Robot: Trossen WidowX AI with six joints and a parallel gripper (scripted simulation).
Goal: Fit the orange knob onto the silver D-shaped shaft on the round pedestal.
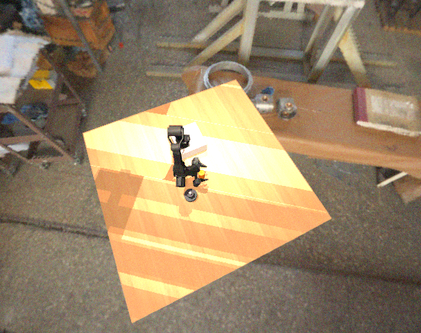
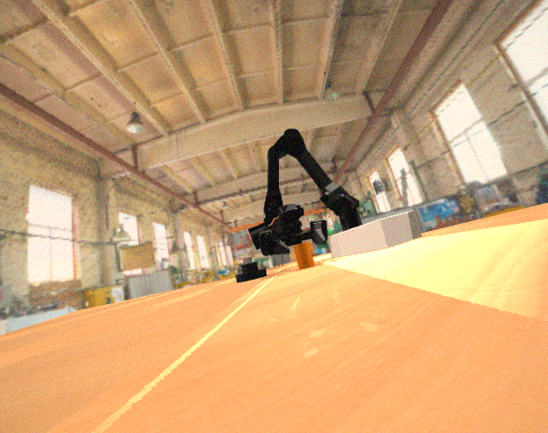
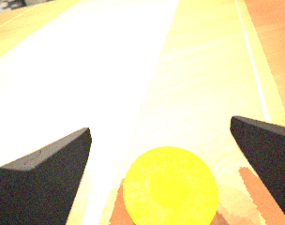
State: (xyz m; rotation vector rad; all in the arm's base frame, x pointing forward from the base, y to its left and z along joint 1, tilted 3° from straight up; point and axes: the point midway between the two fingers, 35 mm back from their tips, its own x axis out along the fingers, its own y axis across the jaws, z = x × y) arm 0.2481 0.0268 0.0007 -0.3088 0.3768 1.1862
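The orange knob is 10 mm behind my gripper tip and 40 mm to the right of it. From my gripper tip the other things lie so: round dark pedestal (80 mm ahead, 160 mm to the right, 20 mm below).
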